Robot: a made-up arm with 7 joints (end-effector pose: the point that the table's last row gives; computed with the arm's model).
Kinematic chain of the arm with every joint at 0, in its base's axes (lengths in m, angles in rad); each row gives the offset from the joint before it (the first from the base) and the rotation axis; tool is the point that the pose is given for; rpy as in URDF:
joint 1: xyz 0 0 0.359 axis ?
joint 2: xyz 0 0 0 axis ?
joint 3: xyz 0 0 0.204 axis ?
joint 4: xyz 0.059 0 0 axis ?
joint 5: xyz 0.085 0 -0.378 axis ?
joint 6: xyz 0 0 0 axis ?
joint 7: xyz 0.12 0 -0.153 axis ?
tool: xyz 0 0 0 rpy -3.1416 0 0
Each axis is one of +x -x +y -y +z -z.
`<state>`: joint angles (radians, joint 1 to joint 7).
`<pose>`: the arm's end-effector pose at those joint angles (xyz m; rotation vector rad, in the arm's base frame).
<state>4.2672 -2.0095 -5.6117 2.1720 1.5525 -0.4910 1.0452</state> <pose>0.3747 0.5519 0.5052 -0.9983 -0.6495 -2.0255</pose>
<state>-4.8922 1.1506 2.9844 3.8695 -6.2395 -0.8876 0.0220</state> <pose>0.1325 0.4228 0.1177 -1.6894 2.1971 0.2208</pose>
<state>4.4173 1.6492 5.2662 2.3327 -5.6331 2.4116 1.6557</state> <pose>-0.3375 -0.2833 0.0442 1.4198 1.9155 1.9840</pose>
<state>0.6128 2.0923 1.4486 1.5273 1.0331 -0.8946 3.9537</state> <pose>-0.0693 0.4685 -0.0172 -1.8880 -1.7135 -0.0299</pose>
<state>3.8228 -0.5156 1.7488 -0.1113 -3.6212 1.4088 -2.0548</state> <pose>0.0539 -0.1979 0.0193 -2.2581 1.3537 -1.4681</pose>
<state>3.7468 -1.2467 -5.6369 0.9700 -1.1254 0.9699 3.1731</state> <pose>-0.0085 -0.3632 0.7903 -1.0151 -0.8288 1.7360</pose>
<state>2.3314 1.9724 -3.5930 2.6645 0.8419 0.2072 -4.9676</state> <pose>-0.6206 0.4505 0.1905 0.5361 -1.4911 -1.7092</pose>
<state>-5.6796 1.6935 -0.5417 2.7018 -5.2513 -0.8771 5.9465</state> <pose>0.6157 0.2163 0.3204 -1.8033 0.0218 -2.5069</pose>
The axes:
joint 1: +z
joint 2: +y
joint 3: +z
joint 4: -y
joint 5: -z
joint 6: +y
joint 7: -z

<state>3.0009 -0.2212 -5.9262 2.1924 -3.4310 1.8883 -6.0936</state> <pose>-0.0991 -0.1301 1.0680 -1.5518 0.4783 -2.3366</pose>
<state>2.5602 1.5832 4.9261 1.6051 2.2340 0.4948 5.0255</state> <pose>0.0993 0.6735 0.2480 -1.4897 -1.9465 -1.1762</pose>
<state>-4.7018 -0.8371 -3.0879 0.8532 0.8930 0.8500 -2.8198</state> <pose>0.0590 -0.2606 -0.1146 -2.4848 -0.5290 -1.0477</pose>
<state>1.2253 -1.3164 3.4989 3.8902 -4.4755 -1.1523 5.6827</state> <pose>-0.3530 -0.2714 0.5798 -1.6421 -1.0870 1.6521</pose>
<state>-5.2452 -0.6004 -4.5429 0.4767 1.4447 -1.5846 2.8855</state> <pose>-0.2141 0.2086 0.4371 -0.6306 0.7803 1.2992</pose>
